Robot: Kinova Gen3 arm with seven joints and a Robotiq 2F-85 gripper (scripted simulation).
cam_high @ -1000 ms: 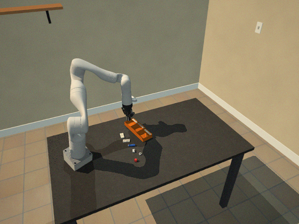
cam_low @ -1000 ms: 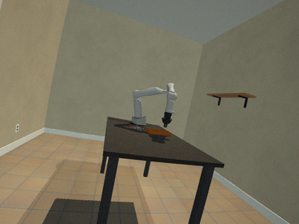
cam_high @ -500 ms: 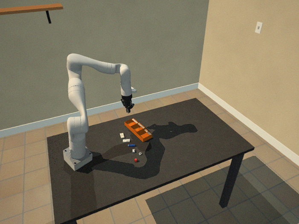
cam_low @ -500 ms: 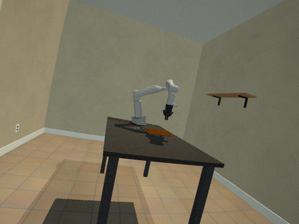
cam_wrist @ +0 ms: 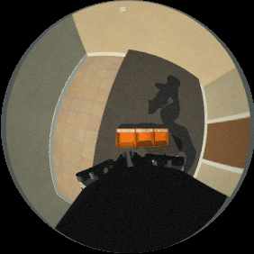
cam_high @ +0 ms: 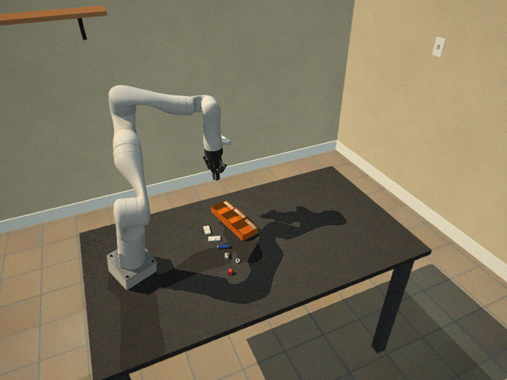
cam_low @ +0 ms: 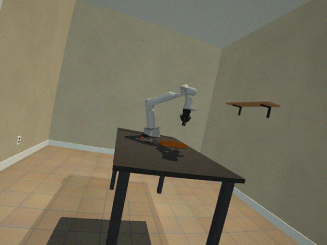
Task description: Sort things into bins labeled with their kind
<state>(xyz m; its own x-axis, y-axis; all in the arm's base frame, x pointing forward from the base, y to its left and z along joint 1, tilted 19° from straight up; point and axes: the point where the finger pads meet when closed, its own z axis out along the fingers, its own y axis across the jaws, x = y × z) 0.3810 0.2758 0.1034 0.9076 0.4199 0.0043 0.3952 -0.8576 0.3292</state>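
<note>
My hand is 210 mm to the left of the blue cylinder, 210 mm above it and 50 mm past it. From my hand the other things lie so: grey nut (310 mm to the right, 210 mm below, 20 mm behind); red die (360 mm to the right, 210 mm below, 60 mm behind).
</note>
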